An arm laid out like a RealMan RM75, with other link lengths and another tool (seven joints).
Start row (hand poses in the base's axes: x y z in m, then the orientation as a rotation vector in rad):
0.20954, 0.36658, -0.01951, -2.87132, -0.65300, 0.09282
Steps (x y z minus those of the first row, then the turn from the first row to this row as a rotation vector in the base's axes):
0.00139, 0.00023, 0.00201, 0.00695, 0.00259, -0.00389
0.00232, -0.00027, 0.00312, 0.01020, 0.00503, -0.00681
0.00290, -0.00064, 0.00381, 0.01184, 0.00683, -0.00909
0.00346, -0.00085, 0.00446, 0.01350, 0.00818, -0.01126
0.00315, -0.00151, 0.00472, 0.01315, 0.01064, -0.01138
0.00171, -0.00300, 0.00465, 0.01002, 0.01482, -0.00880
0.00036, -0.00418, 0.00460, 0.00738, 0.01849, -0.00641
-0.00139, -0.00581, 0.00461, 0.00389, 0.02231, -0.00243
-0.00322, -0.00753, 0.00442, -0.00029, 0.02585, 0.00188
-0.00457, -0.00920, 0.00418, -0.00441, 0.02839, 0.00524
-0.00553, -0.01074, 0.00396, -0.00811, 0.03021, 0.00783
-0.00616, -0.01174, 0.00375, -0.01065, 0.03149, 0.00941
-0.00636, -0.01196, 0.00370, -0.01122, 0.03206, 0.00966
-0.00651, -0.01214, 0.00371, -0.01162, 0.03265, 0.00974
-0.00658, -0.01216, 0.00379, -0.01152, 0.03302, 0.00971
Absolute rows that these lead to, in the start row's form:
0.21093, 0.36681, -0.01750, -2.86523, -0.64596, 0.09350
0.21186, 0.36631, -0.01639, -2.86242, -0.64086, 0.09541
0.21244, 0.36594, -0.01570, -2.86110, -0.63703, 0.09707
0.21300, 0.36573, -0.01505, -2.85982, -0.63343, 0.09809
0.21269, 0.36507, -0.01479, -2.85962, -0.63285, 0.10170
0.21125, 0.36358, -0.01486, -2.86086, -0.63620, 0.10913
0.20990, 0.36240, -0.01491, -2.86180, -0.63930, 0.11564
0.20815, 0.36077, -0.01490, -2.86302, -0.64478, 0.12291
0.20632, 0.35905, -0.01509, -2.86484, -0.65088, 0.13009
0.20497, 0.35738, -0.01533, -2.86712, -0.65580, 0.13569
0.20401, 0.35584, -0.01555, -2.86939, -0.65970, 0.14002
0.20338, 0.35484, -0.01576, -2.87100, -0.66209, 0.14300
0.20318, 0.35462, -0.01581, -2.87132, -0.66242, 0.14406
0.20303, 0.35444, -0.01580, -2.87153, -0.66247, 0.14506
0.20296, 0.35442, -0.01572, -2.87135, -0.66235, 0.14555

